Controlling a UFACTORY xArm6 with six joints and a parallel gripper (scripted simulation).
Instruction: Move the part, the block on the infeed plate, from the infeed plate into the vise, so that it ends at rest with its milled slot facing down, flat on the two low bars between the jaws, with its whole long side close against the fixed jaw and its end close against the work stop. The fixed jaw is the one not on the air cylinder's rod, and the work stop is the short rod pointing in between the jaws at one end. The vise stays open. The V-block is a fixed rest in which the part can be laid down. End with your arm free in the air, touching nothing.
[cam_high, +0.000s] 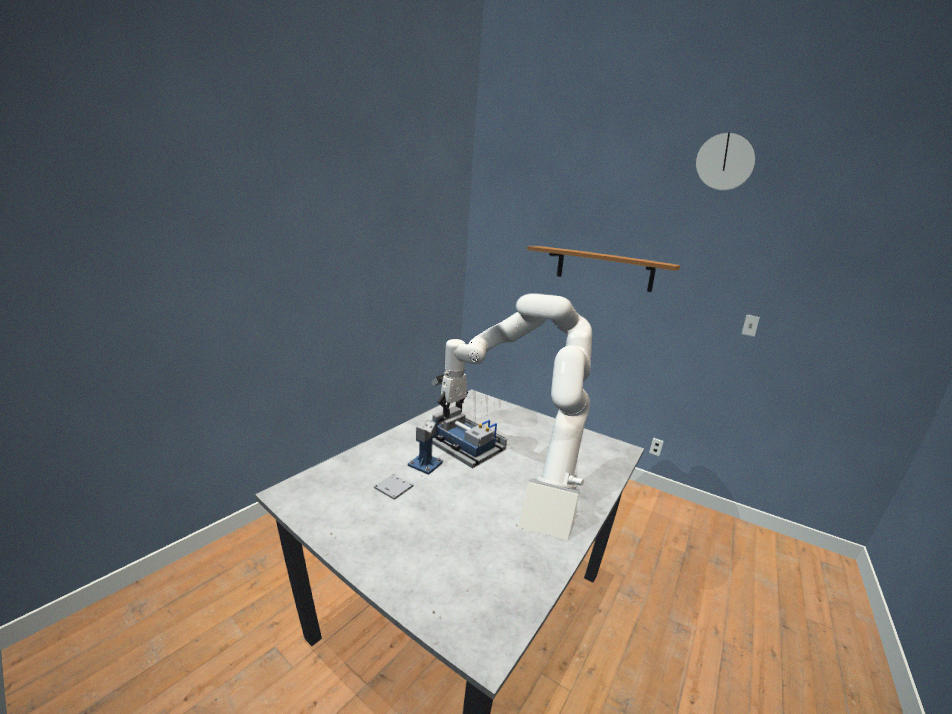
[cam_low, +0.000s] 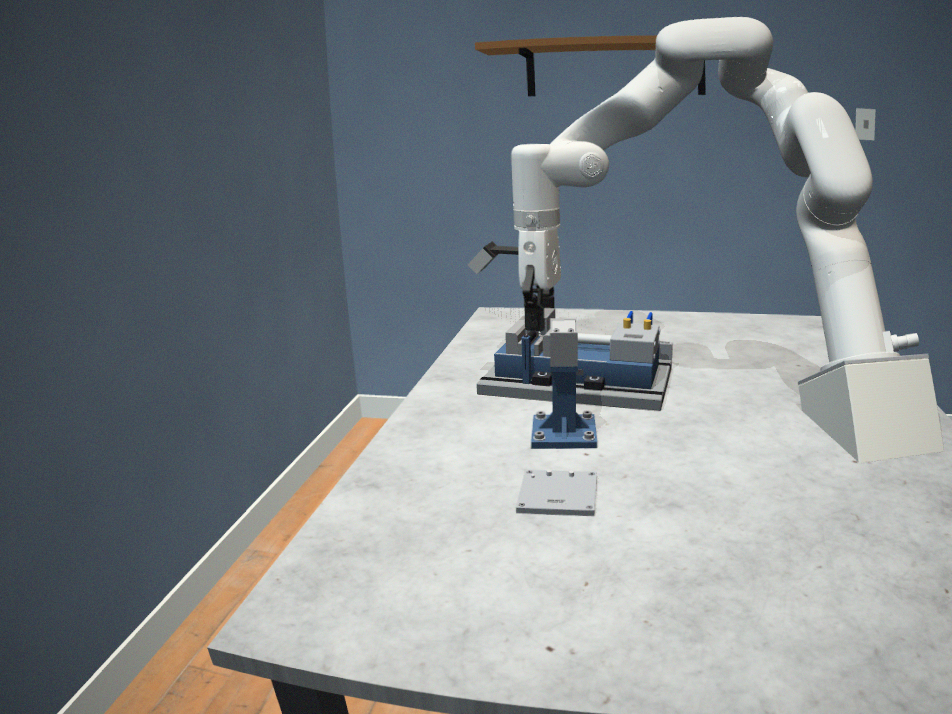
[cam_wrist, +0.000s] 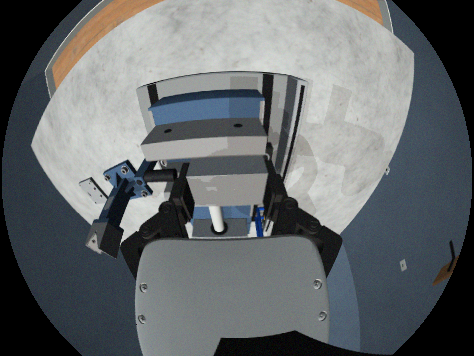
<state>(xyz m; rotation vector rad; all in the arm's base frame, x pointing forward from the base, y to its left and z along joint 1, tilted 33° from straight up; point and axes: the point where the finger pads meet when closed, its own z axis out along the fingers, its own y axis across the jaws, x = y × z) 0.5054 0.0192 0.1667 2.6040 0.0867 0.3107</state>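
Right now my hand is 2 cm above the part. Also, from my hand: fixed jaw 3 cm ahead, 2 cm to the left, 3 cm below; cylinder rod 9 cm behind, 2 cm to the left, 3 cm below; work stop 7 cm to the left, 2 cm below.
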